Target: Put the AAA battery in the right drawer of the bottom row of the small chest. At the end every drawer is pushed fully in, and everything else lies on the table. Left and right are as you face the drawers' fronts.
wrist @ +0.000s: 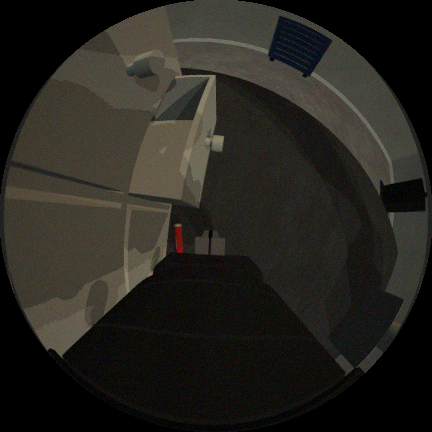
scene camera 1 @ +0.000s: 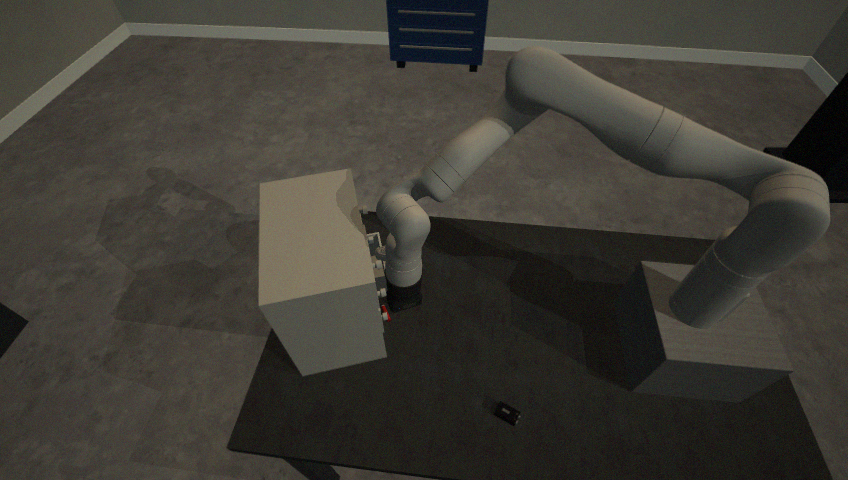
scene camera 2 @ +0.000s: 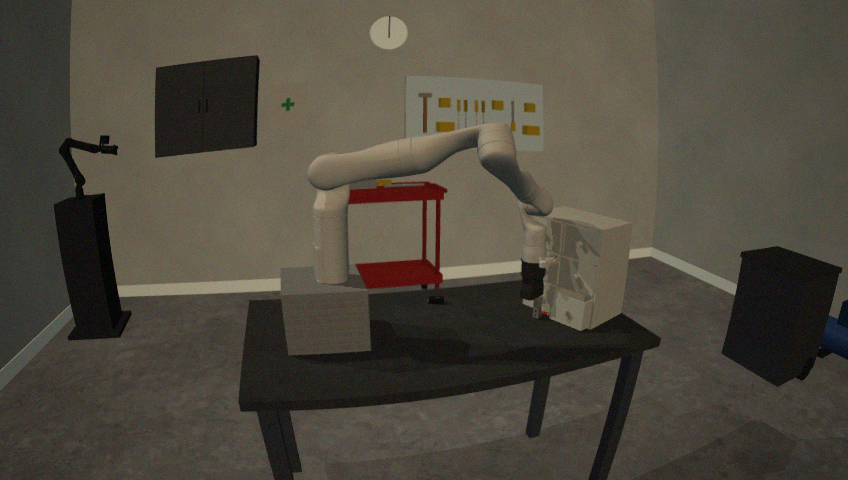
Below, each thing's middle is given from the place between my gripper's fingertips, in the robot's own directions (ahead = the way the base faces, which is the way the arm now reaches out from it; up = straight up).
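Cream chest [scene camera 1: 316,290]: my hand is 150 mm below it, 160 mm short of it and 10 mm to the right of it.
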